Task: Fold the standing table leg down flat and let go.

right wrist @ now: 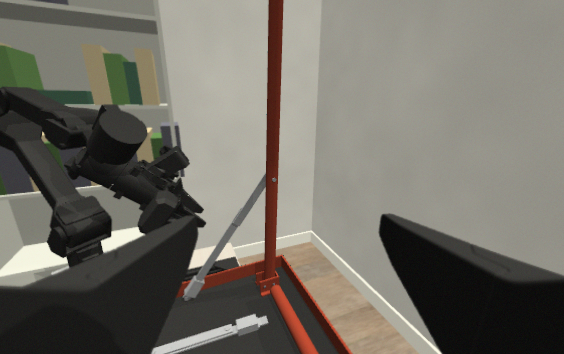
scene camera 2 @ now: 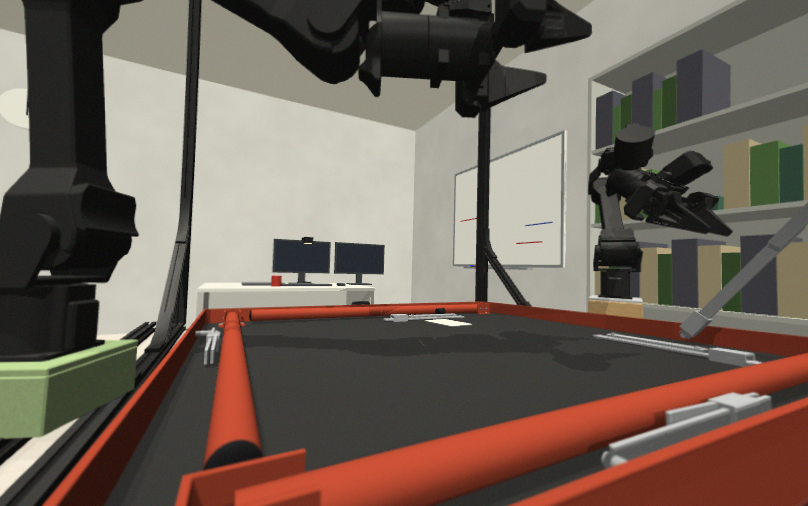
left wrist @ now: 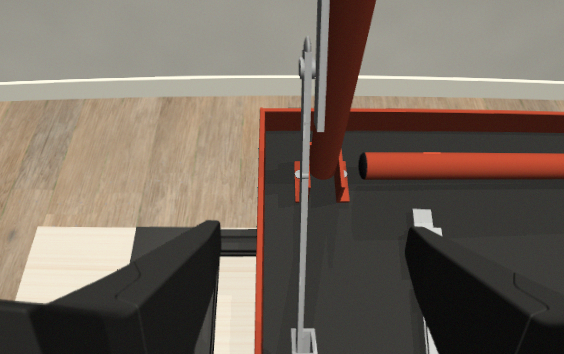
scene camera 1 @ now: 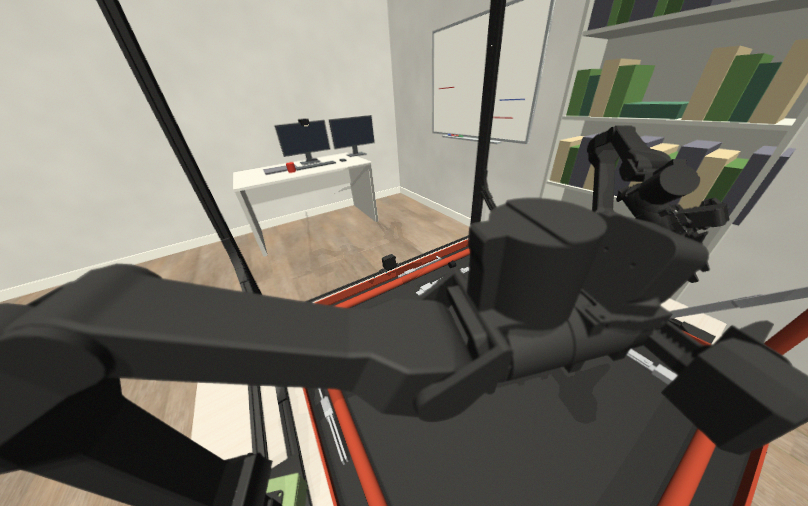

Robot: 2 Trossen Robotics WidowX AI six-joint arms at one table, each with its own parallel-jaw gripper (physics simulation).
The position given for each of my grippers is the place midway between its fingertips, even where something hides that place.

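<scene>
My left gripper [scene camera 2: 719, 232] is visible to me, and I find the same left gripper [scene camera 1: 701, 276] from another camera, again as the left gripper [left wrist: 314, 237] in its own wrist view, and the right wrist view shows that left gripper [right wrist: 203, 217] too. I also see my right gripper [scene camera 1: 702, 290]. Scene camera 2 shows the right gripper [scene camera 2: 565, 57] as well, and so does the right wrist view, with the right gripper [right wrist: 289, 224]. There is a dark tabletop [left wrist: 357, 284] here, too.
</scene>
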